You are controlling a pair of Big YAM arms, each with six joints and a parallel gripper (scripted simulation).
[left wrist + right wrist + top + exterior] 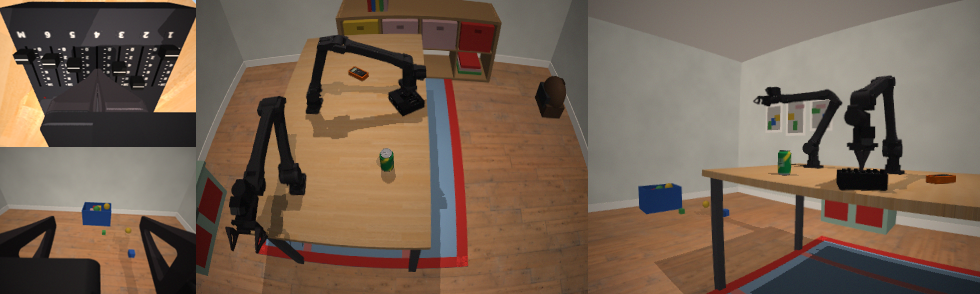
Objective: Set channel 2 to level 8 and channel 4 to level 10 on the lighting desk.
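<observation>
Now: left hand 10 mm past the channel 4 cap and 10 mm to the left of it. Also, from my left hand: channel 3 knob: 20 mm ahead, 10 mm to the right; channel 2 knob: 10 mm ahead, 40 mm to the right.
</observation>
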